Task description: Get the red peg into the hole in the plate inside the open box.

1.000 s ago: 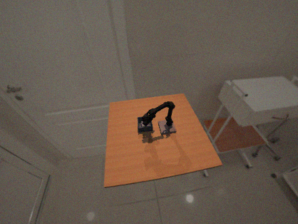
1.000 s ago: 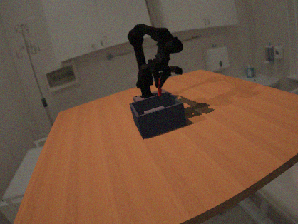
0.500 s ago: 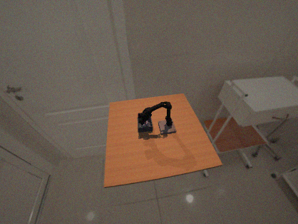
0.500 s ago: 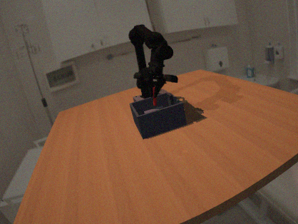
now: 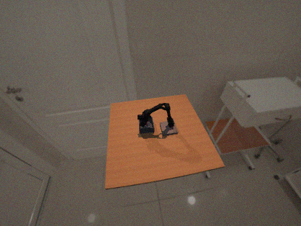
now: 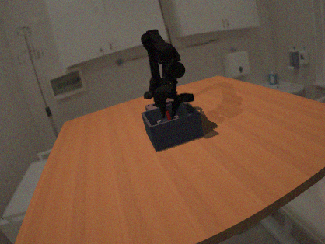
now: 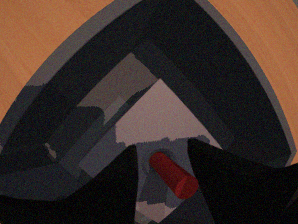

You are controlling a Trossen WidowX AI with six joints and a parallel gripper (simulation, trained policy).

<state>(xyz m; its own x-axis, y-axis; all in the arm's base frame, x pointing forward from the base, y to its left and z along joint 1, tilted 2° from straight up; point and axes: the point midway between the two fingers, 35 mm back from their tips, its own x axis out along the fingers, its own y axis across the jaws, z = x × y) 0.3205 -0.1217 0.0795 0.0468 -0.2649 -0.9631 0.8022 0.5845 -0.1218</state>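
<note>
Now: gripper tip 1 cm past the red peg, 1 cm to the right of it and 2 cm above it. The rest, counted from my gripper tip: dark blue box (1 cm behind, 1 cm to the left, 5 cm below); then plate (1 cm behind, 1 cm to the left, 3 cm below).
</note>
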